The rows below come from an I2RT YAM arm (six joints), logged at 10 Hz.
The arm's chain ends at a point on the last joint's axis. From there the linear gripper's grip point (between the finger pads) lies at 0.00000 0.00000 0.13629 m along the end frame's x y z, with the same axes.
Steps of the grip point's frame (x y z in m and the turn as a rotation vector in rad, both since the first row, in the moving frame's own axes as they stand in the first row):
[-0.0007 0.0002 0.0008 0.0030 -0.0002 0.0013]
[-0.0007 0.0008 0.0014 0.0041 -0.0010 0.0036]
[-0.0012 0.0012 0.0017 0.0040 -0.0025 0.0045]
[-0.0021 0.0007 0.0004 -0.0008 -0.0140 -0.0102]
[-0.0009 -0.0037 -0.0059 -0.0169 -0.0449 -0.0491]
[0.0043 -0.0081 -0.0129 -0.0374 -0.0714 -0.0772]
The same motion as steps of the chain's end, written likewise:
[-0.0007 0.0006 0.0008 0.0030 -0.0002 0.0013]
[-0.0006 0.0014 0.0014 0.0041 -0.0010 0.0036]
[-0.0009 0.0017 0.0017 0.0040 -0.0025 0.0045]
[-0.0002 0.0006 0.0004 -0.0008 -0.0140 -0.0102]
[0.0052 -0.0062 -0.0057 -0.0169 -0.0449 -0.0491]
[0.0138 -0.0136 -0.0125 -0.0374 -0.0714 -0.0772]

